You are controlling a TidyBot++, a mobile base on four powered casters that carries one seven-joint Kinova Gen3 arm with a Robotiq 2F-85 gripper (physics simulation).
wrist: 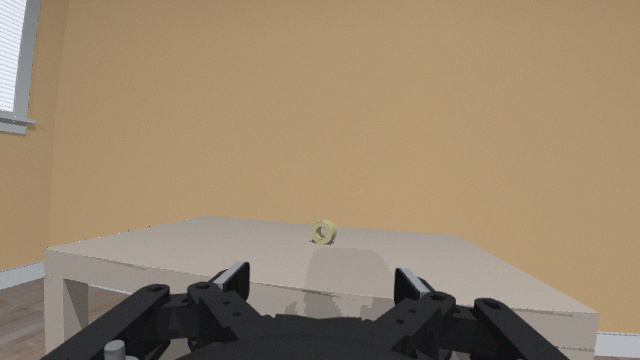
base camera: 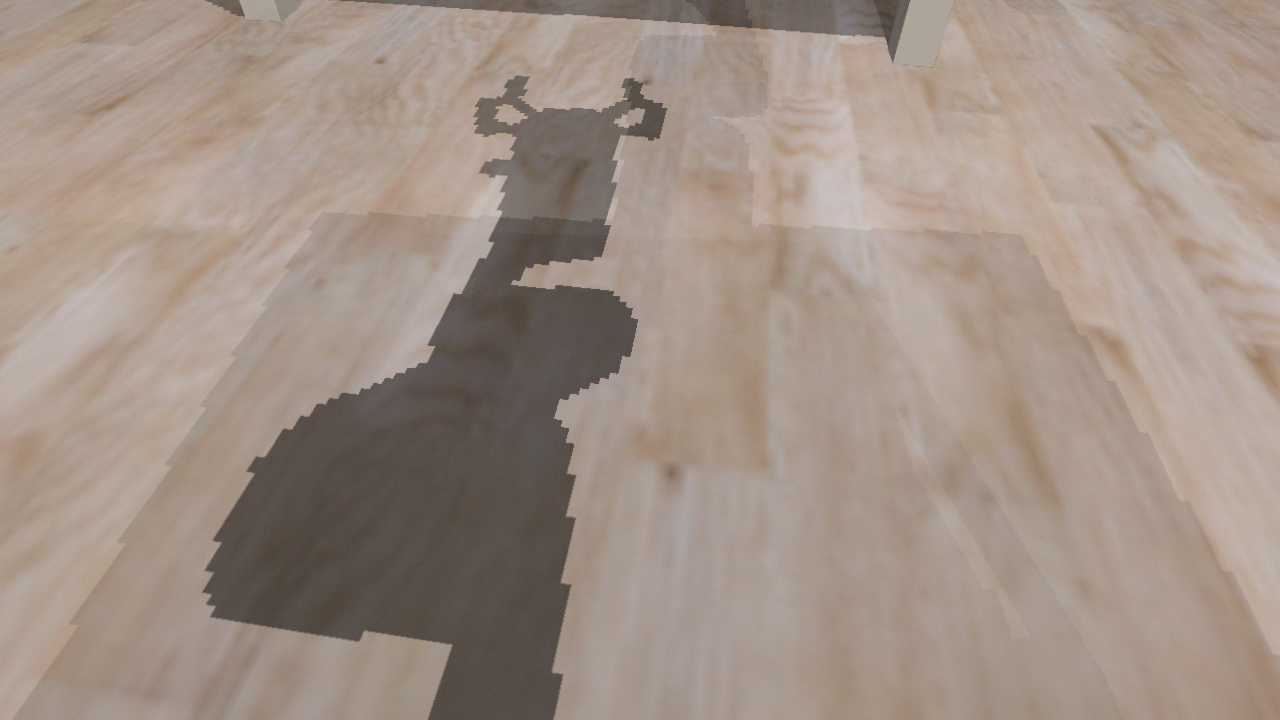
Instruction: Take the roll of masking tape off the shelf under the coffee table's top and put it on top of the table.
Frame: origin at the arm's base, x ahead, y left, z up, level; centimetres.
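Seen in the pictures: gripper, fingertip midpoint: [wrist: 321, 281].
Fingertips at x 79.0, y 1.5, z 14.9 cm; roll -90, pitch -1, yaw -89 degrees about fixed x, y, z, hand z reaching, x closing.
Observation:
Pixels of each thing's top centre, then the offset from my fingertips to it. "*": a spot on its surface instead. Level surfaces: height alone.
- masking tape, top centre: [wrist: 324, 220] dx +50.2, dy +1.2, dz -3.7 cm
- left leg, surface spot: [base camera: 262, 8] * dx +26.5, dy +49.8, dz -52.9 cm
- wooden floor, surface height: dz -54.5 cm
- window, surface spot: [wrist: 11, 55] * dx +87.0, dy +155.5, dz +57.8 cm
The pale yellow roll of masking tape [wrist: 332, 231] stands upright on its rim on top of the coffee table [wrist: 175, 250], towards the far edge in the wrist view. My gripper [wrist: 321, 281] is open and empty, in front of the table's near side, with the tape beyond it and apart from it. In the base camera view, lower parts of two table legs show at the top edge; the tape and the shelf do not show there.
The near right table leg [base camera: 921, 34] and near left leg [base camera: 262, 8] stand on the wooden floor [base camera: 850, 537]. The arm's shadow lies across the floor. An orange wall [wrist: 320, 110] rises behind the table, with a window [wrist: 11, 55] at the left.

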